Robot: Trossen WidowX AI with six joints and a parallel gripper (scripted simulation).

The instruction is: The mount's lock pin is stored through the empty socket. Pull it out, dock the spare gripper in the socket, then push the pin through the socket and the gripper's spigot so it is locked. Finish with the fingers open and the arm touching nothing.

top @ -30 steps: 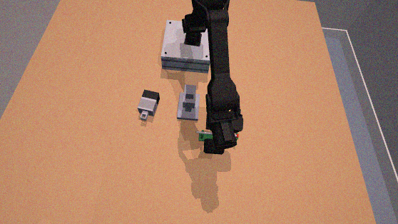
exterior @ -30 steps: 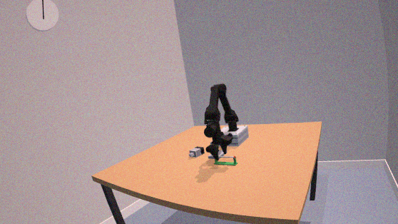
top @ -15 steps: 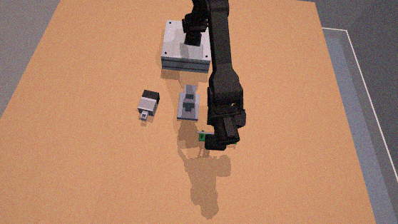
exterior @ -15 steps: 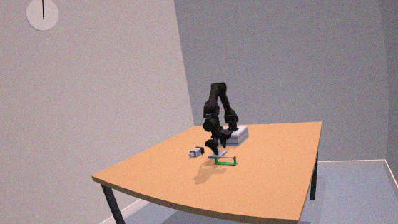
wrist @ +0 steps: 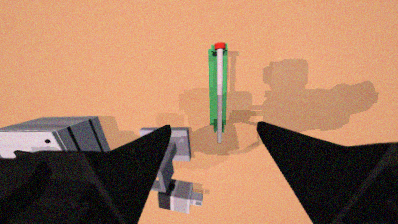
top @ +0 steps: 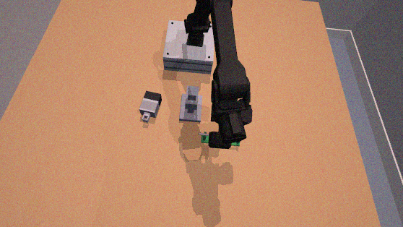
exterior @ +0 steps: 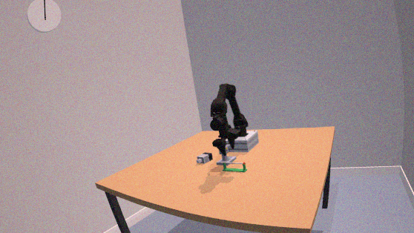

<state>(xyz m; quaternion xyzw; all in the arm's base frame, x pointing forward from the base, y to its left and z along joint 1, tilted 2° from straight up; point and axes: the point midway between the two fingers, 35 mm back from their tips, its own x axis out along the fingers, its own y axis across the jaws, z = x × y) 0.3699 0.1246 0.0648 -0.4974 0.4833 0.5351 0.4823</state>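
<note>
The spare gripper lies 7 cm behind my gripper tip, 25 cm to the right of it and 8 cm below it. The rest, counted from my gripper tip: green mount 1 cm ahead, 3 cm to the left, 8 cm below.
</note>
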